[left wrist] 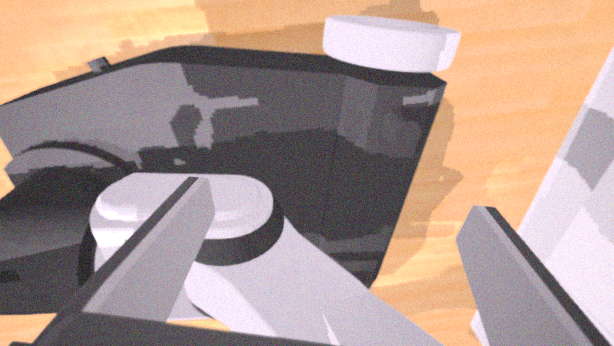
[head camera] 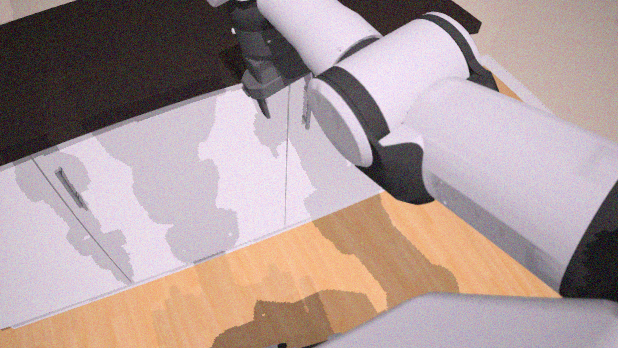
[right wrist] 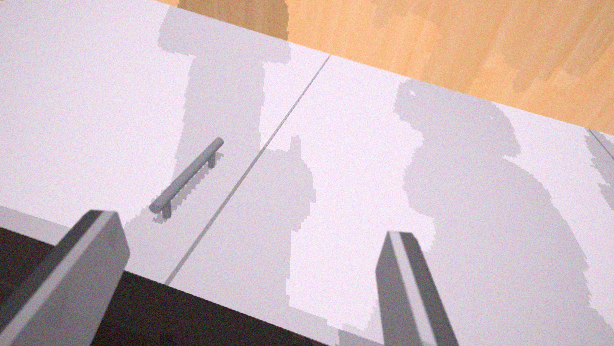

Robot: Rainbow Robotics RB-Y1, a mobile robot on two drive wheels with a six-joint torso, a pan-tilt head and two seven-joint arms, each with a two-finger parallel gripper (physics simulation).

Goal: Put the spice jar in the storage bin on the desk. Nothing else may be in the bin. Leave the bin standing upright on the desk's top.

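Places are measured from the robot's base along level axes (x ahead, y left, z up), in millimetres.
Pixels of known places: left gripper, between the fingertips: (left wrist: 333, 208); right gripper, between the fingertips: (head camera: 289, 101) (right wrist: 255, 241).
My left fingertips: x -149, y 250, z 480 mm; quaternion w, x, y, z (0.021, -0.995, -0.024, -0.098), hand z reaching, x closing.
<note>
Behind a point stands the place of what it marks.
The spice jar and the storage bin do not show in these views. The desk has a dark top (head camera: 125, 60) {y 140, x 604, z 910 mm} (right wrist: 200, 315) {y -180, x 496, z 884 mm} above white cabinet fronts (head camera: 250, 165) {y -114, x 508, z 567 mm} (right wrist: 350, 165) {y -101, x 507, z 593 mm}. My right gripper (head camera: 290, 112) {y -159, x 319, z 950 mm} (right wrist: 255, 241) {y -159, x 319, z 950 mm} is open with nothing between its fingers. It hangs at the front edge of the dark top, in front of the white doors; my arm hides part of it in the head view. My left gripper (left wrist: 333, 208) {y 250, x -149, z 480 mm} is open and empty, above the floor and beside the robot's own dark base; it does not show in the head view.
Bar handles (head camera: 71, 189) (right wrist: 186, 175) {y -265, x 499, z 755 mm} stick out from the doors. The wooden floor (head camera: 240, 285) {y -9, x 403, z 0 mm} (left wrist: 500, 100) {y 151, x 324, z 0 mm} (right wrist: 475, 60) {y 119, x 434, z 1 mm} lies below. In the left wrist view, the dark base (left wrist: 300, 160) {y 84, x -128, z 169 mm} with a white disc (left wrist: 385, 45) lies beyond the fingers, and a white surface stands at the right.
</note>
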